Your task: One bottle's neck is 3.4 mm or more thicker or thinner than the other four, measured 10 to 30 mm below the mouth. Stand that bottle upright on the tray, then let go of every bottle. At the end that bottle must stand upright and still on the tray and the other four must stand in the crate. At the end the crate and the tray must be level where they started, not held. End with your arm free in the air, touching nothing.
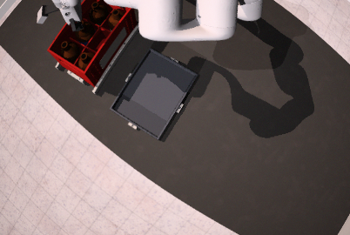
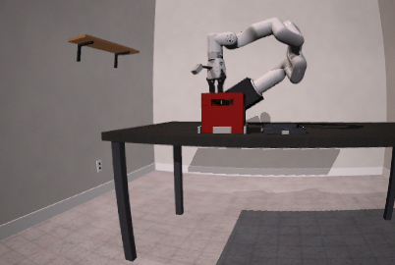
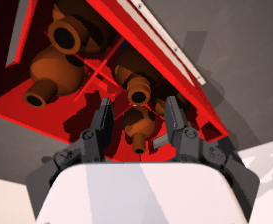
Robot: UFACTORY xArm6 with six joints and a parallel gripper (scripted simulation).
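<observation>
Now: the red crate 10 mm behind my hand, 40 mm to the left of it and 110 mm below it. The rest, counted from my hand: dark flat tray 30 mm behind, 330 mm to the left, 180 mm below.
</observation>
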